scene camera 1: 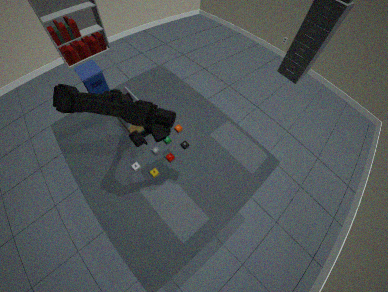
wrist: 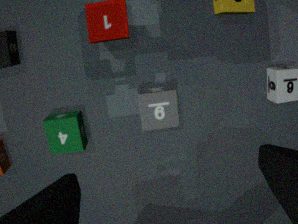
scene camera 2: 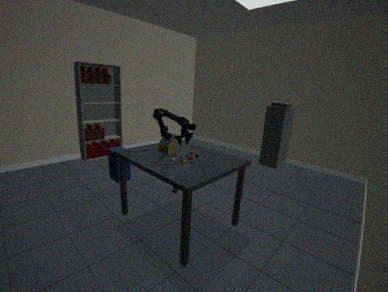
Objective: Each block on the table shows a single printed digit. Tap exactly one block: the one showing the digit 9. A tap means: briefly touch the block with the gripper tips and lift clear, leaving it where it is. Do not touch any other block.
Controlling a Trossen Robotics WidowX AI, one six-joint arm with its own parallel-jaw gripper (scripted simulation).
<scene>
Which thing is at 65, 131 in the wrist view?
A green block.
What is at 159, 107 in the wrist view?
A grey block.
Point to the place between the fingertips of my gripper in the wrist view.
At 171, 171
</scene>
